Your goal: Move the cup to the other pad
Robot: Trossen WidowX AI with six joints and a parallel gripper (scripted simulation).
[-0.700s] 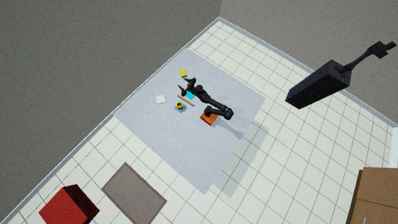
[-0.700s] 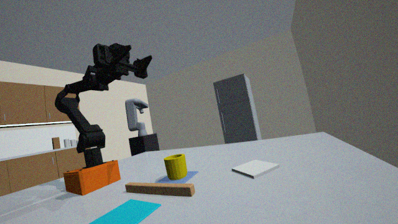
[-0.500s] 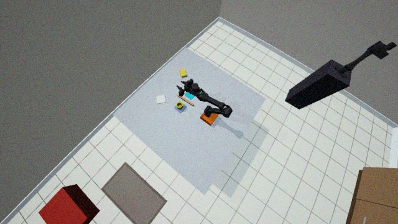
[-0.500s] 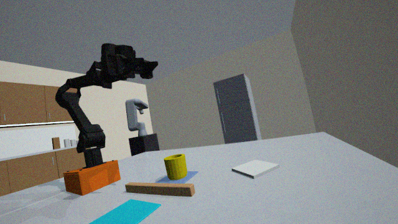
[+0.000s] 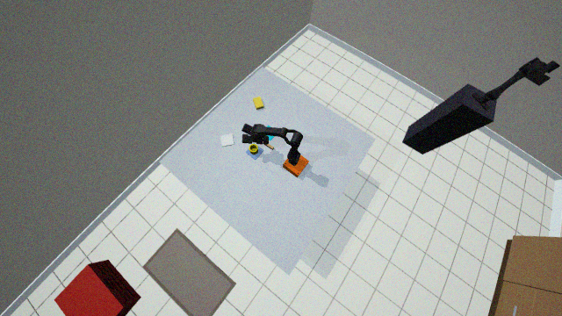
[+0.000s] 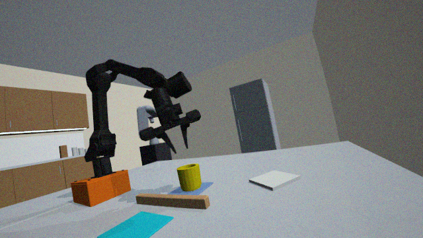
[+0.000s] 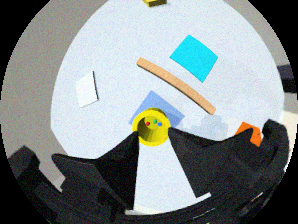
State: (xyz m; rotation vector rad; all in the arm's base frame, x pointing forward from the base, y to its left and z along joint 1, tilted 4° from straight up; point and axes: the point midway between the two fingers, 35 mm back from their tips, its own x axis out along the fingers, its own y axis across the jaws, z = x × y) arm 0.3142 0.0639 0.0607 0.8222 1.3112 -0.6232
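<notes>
The yellow cup lies 10 mm behind my gripper tip, 20 mm to the left of it and 90 mm below it. The rest, counted from my gripper tip: white pad (240 mm ahead, 70 mm to the left, 120 mm below); then wooden bar (10 mm behind, 90 mm to the right, 120 mm below); then cyan pad (10 mm behind, 190 mm to the right, 130 mm below).
</notes>
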